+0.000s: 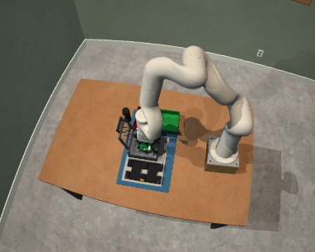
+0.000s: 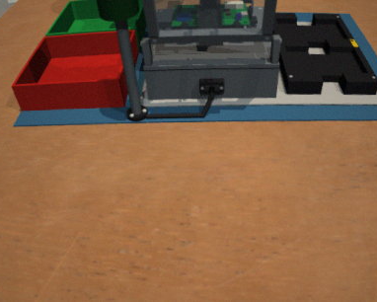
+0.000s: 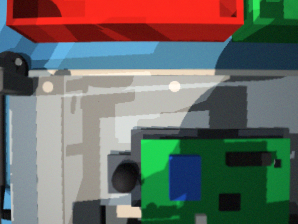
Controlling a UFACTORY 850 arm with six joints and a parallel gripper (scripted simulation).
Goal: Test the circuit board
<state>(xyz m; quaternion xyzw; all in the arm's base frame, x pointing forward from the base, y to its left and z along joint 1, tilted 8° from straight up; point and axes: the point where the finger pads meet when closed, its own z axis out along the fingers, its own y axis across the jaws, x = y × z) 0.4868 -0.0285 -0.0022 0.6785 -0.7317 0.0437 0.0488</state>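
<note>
Right now my hand is right at the green circuit board. Also, from my hand: green bin: 120 mm behind, 190 mm to the right, 70 mm below; then lid: 130 mm ahead, 10 mm to the right, 100 mm above; then red bin: 30 mm ahead, 200 mm to the right, 70 mm below.
</note>
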